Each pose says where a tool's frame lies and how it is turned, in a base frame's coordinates. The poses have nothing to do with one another.
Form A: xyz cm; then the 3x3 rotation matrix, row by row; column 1 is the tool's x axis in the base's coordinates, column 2 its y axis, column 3 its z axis. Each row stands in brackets.
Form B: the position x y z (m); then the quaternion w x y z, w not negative. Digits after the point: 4 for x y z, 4 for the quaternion.
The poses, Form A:
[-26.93 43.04 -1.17], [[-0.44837 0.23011 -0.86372], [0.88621 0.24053 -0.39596], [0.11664 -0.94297 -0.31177]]
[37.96 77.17 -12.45], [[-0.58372 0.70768 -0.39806], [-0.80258 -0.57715 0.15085], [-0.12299 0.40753 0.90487]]
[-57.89 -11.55 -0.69], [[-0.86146 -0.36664 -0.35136], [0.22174 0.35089 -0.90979], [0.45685 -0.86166 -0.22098]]
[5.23 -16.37 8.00], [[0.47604 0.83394 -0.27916], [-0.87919 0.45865 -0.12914], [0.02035 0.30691 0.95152]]
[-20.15 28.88 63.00], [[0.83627 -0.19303 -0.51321], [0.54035 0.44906 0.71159], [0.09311 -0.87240 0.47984]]
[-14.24 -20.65 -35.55], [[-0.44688 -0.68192 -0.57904], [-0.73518 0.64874 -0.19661], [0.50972 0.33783 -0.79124]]
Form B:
-0.2693 0.4304 -0.0117 0.3466 -0.3946 -0.7072 0.4733
0.3796 0.7717 -0.1245 0.4313 0.1488 -0.1595 -0.8755
-0.5789 -0.1155 -0.0069 0.2591 0.0464 -0.7800 0.5678
0.0523 -0.1637 0.0800 0.8494 0.1283 -0.0881 -0.5042
-0.2015 0.2888 0.6300 0.8314 -0.4763 -0.1823 0.2205
-0.1424 -0.2065 -0.3555 0.3204 0.4170 -0.8495 -0.0416

